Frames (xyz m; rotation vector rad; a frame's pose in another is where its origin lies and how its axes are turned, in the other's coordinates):
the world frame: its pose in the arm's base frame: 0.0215 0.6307 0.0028 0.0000 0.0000 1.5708
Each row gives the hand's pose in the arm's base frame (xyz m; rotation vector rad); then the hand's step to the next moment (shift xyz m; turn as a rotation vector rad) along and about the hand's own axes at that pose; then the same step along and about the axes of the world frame.
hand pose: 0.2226 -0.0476 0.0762 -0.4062 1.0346 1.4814
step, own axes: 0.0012 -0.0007 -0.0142 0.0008 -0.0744 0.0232
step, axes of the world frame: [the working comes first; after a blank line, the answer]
step, axes of the arm's base frame: -0.0041 -0.0104 -0.0088 0.0759 0.0096 -0.0149

-0.0104 0.0041 -0.0088 0.0096 -0.0759 -0.0149
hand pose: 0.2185 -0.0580 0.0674 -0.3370 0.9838 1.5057
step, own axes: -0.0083 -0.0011 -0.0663 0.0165 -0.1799 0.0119
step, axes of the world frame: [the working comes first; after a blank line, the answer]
step, axes of the arm's base frame: -0.0190 -0.0543 -0.0339 0.1659 0.0006 -0.0726

-0.0543 0.0190 -0.0339 0.0006 -0.1659 -0.0726
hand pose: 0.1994 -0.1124 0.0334 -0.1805 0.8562 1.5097
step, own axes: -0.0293 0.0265 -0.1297 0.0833 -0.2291 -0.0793
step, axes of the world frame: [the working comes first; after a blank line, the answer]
step, axes of the arm's base frame: -0.0685 -0.0981 -0.0637 0.1655 -0.0066 -0.1957

-0.0981 0.0685 -0.0637 -0.0066 -0.1655 -0.1957
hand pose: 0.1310 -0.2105 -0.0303 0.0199 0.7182 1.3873
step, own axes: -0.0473 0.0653 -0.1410 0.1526 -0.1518 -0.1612
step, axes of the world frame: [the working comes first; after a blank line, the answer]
step, axes of the arm's base frame: -0.1244 -0.0833 -0.0630 0.0593 0.0401 -0.2592

-0.0833 0.1244 -0.0630 0.0401 -0.0593 -0.2592
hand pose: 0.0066 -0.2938 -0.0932 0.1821 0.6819 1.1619
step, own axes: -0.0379 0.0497 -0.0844 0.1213 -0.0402 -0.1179
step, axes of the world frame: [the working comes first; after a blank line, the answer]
step, axes of the arm's base frame: -0.0964 -0.0309 -0.0279 -0.0099 0.0669 -0.1602

-0.0309 0.0964 -0.0279 0.0669 0.0099 -0.1602
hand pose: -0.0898 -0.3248 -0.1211 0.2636 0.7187 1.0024
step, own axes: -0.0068 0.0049 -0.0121 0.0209 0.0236 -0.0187
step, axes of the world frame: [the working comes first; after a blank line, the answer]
step, axes of the arm's base frame: -0.0135 -0.0045 -0.0036 -0.0212 0.0279 -0.0107

-0.0045 0.0135 -0.0036 0.0279 0.0212 -0.0107
